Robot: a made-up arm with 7 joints.
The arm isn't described. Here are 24 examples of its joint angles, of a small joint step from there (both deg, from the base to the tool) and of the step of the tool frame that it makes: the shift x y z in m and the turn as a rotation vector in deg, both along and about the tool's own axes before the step.
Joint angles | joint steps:
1: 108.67 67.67 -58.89 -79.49 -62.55 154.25 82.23 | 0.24 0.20 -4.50 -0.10 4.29 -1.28 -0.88
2: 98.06 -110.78 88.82 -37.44 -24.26 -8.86 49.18 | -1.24 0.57 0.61 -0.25 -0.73 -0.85 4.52
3: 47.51 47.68 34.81 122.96 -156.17 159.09 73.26 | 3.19 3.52 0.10 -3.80 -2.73 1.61 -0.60
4: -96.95 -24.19 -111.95 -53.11 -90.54 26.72 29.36 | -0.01 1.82 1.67 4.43 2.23 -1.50 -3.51
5: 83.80 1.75 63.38 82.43 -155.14 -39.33 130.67 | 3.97 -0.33 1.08 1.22 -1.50 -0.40 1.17
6: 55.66 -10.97 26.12 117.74 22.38 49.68 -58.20 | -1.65 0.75 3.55 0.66 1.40 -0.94 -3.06
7: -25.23 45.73 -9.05 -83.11 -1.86 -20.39 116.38 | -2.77 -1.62 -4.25 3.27 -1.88 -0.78 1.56
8: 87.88 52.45 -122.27 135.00 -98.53 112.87 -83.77 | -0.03 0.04 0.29 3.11 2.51 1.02 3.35
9: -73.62 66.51 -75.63 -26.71 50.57 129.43 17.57 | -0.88 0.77 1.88 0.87 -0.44 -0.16 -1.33
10: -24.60 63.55 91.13 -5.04 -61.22 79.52 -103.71 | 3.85 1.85 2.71 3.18 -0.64 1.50 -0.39
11: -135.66 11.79 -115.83 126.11 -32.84 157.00 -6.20 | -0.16 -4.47 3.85 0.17 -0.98 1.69 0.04
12: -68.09 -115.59 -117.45 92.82 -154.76 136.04 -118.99 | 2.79 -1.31 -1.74 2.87 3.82 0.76 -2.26
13: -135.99 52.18 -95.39 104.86 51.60 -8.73 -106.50 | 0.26 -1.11 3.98 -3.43 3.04 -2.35 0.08
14: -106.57 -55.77 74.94 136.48 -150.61 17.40 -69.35 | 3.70 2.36 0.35 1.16 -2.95 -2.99 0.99
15: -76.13 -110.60 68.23 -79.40 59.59 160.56 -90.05 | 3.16 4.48 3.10 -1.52 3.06 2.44 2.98
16: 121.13 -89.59 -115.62 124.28 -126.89 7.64 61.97 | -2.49 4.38 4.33 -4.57 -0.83 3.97 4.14
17: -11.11 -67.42 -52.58 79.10 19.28 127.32 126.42 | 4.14 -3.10 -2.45 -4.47 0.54 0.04 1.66
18: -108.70 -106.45 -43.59 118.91 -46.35 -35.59 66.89 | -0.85 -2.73 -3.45 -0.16 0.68 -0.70 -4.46
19: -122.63 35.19 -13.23 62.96 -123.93 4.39 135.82 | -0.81 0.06 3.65 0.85 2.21 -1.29 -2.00
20: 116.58 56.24 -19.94 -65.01 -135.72 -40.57 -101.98 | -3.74 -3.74 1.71 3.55 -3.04 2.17 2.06
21: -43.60 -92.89 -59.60 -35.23 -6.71 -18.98 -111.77 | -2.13 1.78 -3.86 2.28 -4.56 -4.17 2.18
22: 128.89 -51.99 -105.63 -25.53 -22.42 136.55 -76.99 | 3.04 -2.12 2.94 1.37 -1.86 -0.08 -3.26
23: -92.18 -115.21 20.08 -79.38 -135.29 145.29 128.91 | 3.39 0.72 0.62 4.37 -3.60 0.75 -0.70
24: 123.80 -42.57 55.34 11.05 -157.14 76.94 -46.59 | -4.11 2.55 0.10 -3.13 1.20 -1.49 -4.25
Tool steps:
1: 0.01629 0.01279 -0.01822 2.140 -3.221 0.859
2: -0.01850 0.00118 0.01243 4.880 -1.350 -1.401
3: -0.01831 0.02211 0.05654 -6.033 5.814 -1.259
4: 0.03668 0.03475 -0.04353 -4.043 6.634 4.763
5: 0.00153 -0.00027 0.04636 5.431 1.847 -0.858
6: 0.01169 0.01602 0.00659 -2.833 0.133 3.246
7: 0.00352 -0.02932 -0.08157 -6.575 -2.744 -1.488
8: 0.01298 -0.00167 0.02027 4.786 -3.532 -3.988
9: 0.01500 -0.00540 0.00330 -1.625 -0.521 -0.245
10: -0.03016 -0.01832 -0.02353 1.612 -0.705 -4.370
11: 0.04064 0.02125 0.02227 -1.947 -4.062 5.727
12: -0.01710 -0.00242 0.02993 2.760 -0.229 0.067
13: 0.03509 -0.03547 0.03641 -3.616 -0.324 4.752
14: -0.03770 -0.01905 0.01812 -1.393 6.533 -0.281
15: -0.03045 0.01410 0.03854 6.087 6.982 -4.872
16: 0.00009 -0.00317 0.03799 7.453 -7.464 2.740
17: -0.01477 0.00483 -0.06923 2.289 6.100 2.329
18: 0.02731 0.01901 0.01506 -4.196 4.968 -1.544
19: -0.01412 0.00948 0.02277 -0.044 3.496 -0.440
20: -0.02639 0.06696 0.04342 -1.822 4.180 -6.902
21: 0.02736 0.00331 -0.03540 9.603 1.878 7.767
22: 0.02177 -0.02462 -0.01914 -1.417 3.515 -0.491
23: 0.04027 0.01623 -0.03348 3.136 3.647 2.855
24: -0.01491 0.04027 -0.07493 -1.048 7.742 6.093
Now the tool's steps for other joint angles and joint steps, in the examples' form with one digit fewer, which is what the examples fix.
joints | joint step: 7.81 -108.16 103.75 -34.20 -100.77 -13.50 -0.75 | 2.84 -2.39 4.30 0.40 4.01 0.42 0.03
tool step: 0.0793 0.0269 -0.0050 -0.95 3.56 5.80
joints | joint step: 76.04 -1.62 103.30 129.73 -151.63 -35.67 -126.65 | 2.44 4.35 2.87 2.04 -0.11 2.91 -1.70
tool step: -0.0432 0.0589 0.0263 3.86 7.71 -1.33
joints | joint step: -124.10 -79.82 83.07 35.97 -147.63 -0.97 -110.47 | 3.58 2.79 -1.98 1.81 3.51 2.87 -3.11
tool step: -0.0843 0.0092 0.0335 -5.58 4.99 -5.13
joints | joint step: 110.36 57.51 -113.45 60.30 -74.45 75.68 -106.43 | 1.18 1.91 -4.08 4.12 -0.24 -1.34 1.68
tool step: 0.0714 0.0109 0.0448 -0.41 -6.48 4.24
